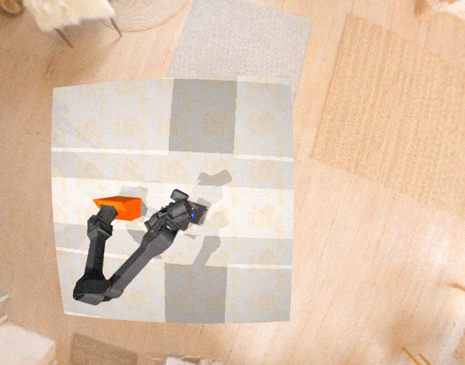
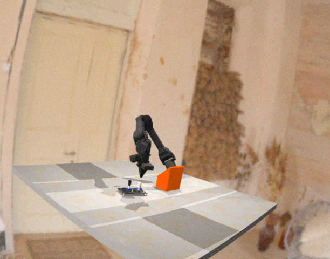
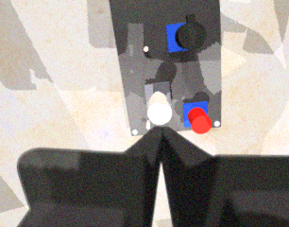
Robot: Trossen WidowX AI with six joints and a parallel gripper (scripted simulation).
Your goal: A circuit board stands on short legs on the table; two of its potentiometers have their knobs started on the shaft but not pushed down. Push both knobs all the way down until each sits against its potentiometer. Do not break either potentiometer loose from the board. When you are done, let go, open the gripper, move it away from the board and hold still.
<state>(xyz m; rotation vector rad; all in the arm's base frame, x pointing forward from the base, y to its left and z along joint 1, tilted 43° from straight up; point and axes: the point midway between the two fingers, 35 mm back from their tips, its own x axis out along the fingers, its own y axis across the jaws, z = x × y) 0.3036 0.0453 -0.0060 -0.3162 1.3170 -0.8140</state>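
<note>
Right now my gripper tip is 5 cm above the white knob. The rest, counted from my gripper tip: black knob (5 cm ahead, 4 cm to the right, 4 cm below); blue potentiometer (5 cm ahead, 4 cm to the right, 6 cm below).
</note>
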